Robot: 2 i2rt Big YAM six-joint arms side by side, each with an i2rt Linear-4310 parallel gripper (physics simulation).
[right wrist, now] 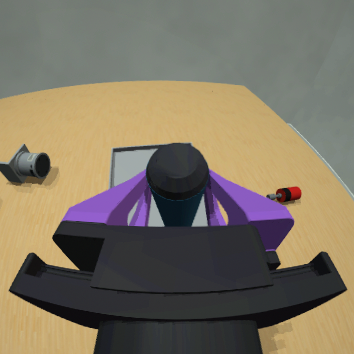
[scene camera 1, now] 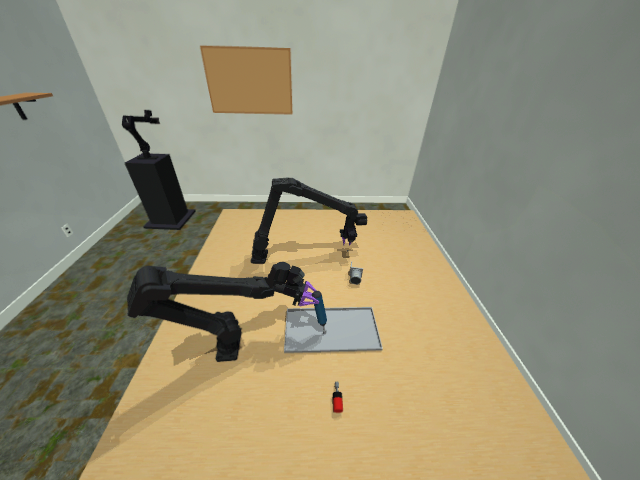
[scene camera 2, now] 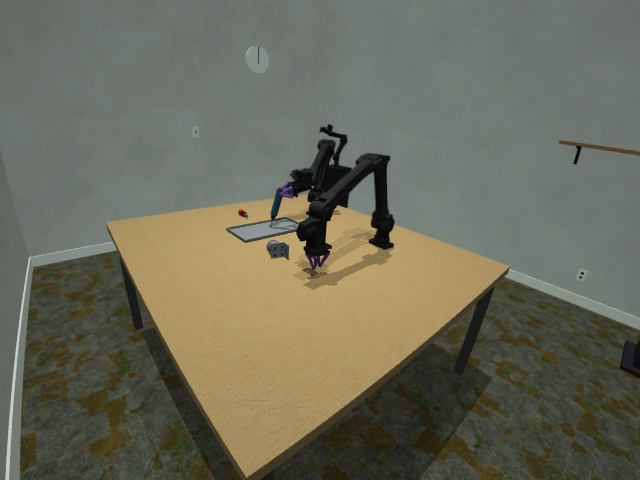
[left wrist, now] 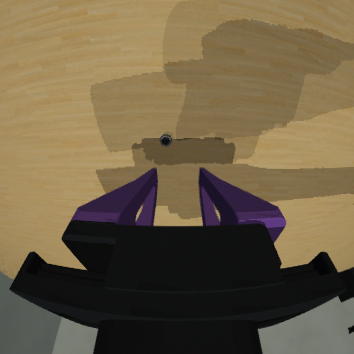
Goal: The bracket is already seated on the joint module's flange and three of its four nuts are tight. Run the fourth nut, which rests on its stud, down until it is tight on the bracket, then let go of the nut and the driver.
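Places are measured from the left arm's base along level axes (x ahead, y left, z up), in metres.
Pixels of known places: left gripper, fingertip midpoint: [scene camera 1: 346, 245] [scene camera 2: 316, 268] [left wrist: 177, 174]; right gripper, fingertip midpoint: [right wrist: 177, 174] [scene camera 1: 319, 298] [scene camera 2: 278, 194]; left arm's base, origin of the base link: [scene camera 1: 259, 257] [scene camera 2: 380, 244]; right arm's base, origin of the base link: [scene camera 1: 229, 347].
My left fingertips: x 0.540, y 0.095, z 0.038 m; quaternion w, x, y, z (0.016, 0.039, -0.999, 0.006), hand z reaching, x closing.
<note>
For each thing: its middle in the pictures, then the offset to it from my left fingertips. Level surfaces: height alone.
- small dark nut, body centre: [left wrist: 165, 139] 0.011 m ahead, 0.013 m right, 0.036 m down
- grey joint module, body centre: [right wrist: 30, 163] [scene camera 1: 355, 275] 0.033 m ahead, 0.268 m right, 0.005 m down
- blue driver, body centre: [right wrist: 177, 213] [scene camera 1: 321, 313] [scene camera 2: 275, 208] 0.163 m back, 0.593 m right, 0.083 m up
- grey tray, body centre: [right wrist: 164, 216] [scene camera 1: 331, 328] [scene camera 2: 267, 228] 0.111 m back, 0.588 m right, 0.030 m down
- red screwdriver, body centre: [right wrist: 282, 194] [scene camera 1: 337, 396] [scene camera 2: 243, 214] 0.099 m back, 0.877 m right, 0.021 m down
- table, its level: 0.038 m down
A small dark nut [left wrist: 165, 140] lies on the table, off the stud, just ahead of the left fingertips in the left wrist view. My left gripper [scene camera 1: 346, 242] [scene camera 2: 316, 268] [left wrist: 177, 174] points down above the table, part-open, with nothing between its fingers. The grey joint module [scene camera 1: 355, 276] [scene camera 2: 271, 245] [right wrist: 35, 164] lies on its side with the bracket [scene camera 2: 279, 250] [right wrist: 15, 165] at its end; its nuts are too small to tell. My right gripper [scene camera 1: 316, 296] [scene camera 2: 281, 192] [right wrist: 177, 174] is shut on the blue driver [scene camera 1: 321, 310] [scene camera 2: 276, 205] [right wrist: 176, 210], held tilted, tip down over the tray.
The grey tray [scene camera 1: 356, 330] [scene camera 2: 245, 232] [right wrist: 120, 167] lies below the driver, beside the joint module. A red screwdriver [scene camera 1: 337, 401] [scene camera 2: 241, 212] [right wrist: 289, 194] lies beyond the tray. Arm shadows fall across the table [scene camera 1: 439, 361] [scene camera 2: 232, 335] around the nut.
</note>
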